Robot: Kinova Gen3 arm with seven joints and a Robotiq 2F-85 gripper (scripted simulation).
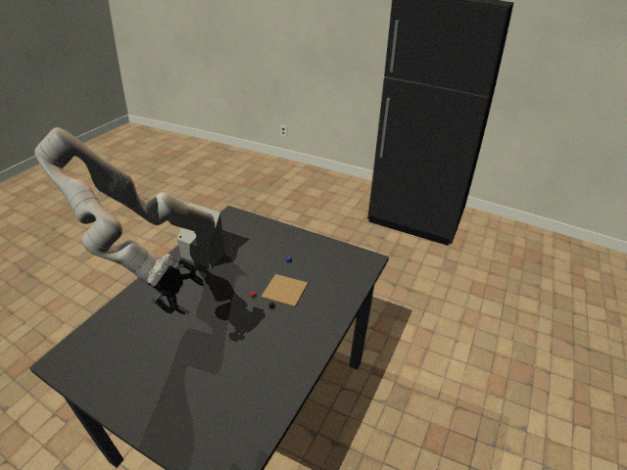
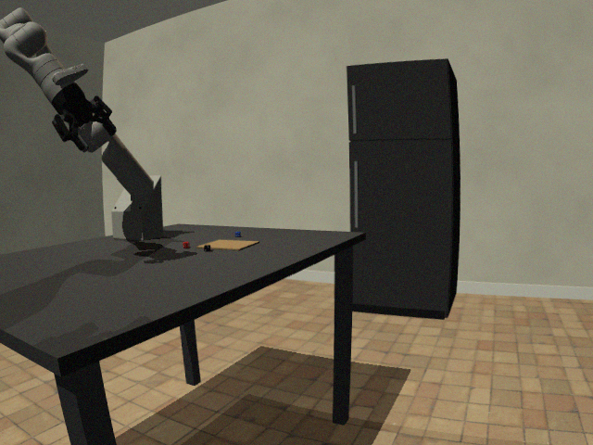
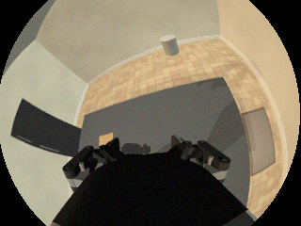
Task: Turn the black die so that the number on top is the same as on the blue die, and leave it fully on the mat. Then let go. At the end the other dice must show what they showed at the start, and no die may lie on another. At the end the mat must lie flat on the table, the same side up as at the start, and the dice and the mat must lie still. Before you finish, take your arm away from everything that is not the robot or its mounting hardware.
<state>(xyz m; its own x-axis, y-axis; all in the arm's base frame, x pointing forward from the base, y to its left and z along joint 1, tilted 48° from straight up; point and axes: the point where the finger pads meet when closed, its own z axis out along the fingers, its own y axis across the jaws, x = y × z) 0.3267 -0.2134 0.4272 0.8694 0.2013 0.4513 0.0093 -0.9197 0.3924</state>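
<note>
My gripper is now 32 cm to the right of the black die, 29 cm above it and 6 cm short of it. The rest, counted from my hand: tan mat: 42 cm to the left, 30 cm below, 7 cm ahead; then red die: 34 cm to the left, 29 cm below, 3 cm behind; then blue die: 59 cm to the left, 29 cm below, 1 cm behind.
</note>
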